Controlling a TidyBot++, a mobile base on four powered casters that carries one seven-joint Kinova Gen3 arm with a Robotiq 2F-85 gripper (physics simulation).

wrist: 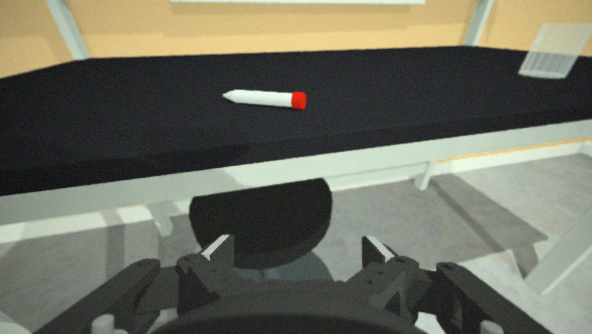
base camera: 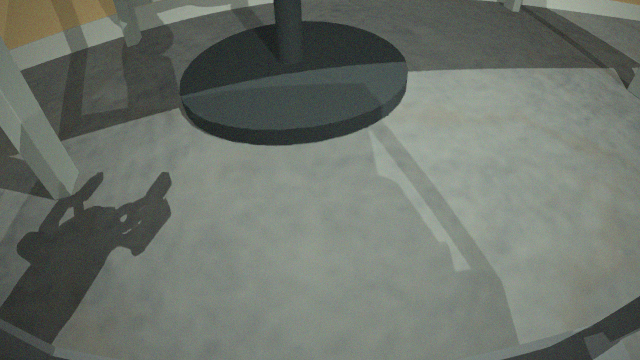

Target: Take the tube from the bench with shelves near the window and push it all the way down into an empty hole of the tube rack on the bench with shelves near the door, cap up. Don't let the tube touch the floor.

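Places are measured from the arm's base along level axes (x down, y back, z left), in millimetres.
Pixels of known places: gripper, fingertip midpoint: [wrist: 297, 250].
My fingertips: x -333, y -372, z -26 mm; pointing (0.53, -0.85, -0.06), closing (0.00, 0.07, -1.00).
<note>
Ahead of a thing's pixels: the offset from my fingertips to its middle. "spot": to the spot under its first point. Level surfaces: height alone.
The white tube {dz +38, dx -42, dy -214 mm} [wrist: 265, 98] with a red cap lies on its side on the black bench top {dx -33 mm} [wrist: 390, 95] in the wrist view. Its pointed end is to the left and its cap to the right. My gripper [wrist: 297, 250] is open, with nothing between the fingers. It is in front of the bench's near edge, apart from the tube, which shows beyond and above the fingertips in the view. The tube rack and the other bench do not show in these views.
A stool with a black seat {dz +71, dx +271, dy -363 mm} [wrist: 270, 220] stands at the bench's front, below the fingertips in view; its round base {dz +71, dx +714, dy -363 mm} [base camera: 300, 112] is ahead in the base view. A bench leg {spot: dz +453, dx +600, dy -69 mm} [base camera: 37, 130] stands at the left. A clear container {dz -517, dx -78, dy -374 mm} [wrist: 555, 52] is at the bench's right.
</note>
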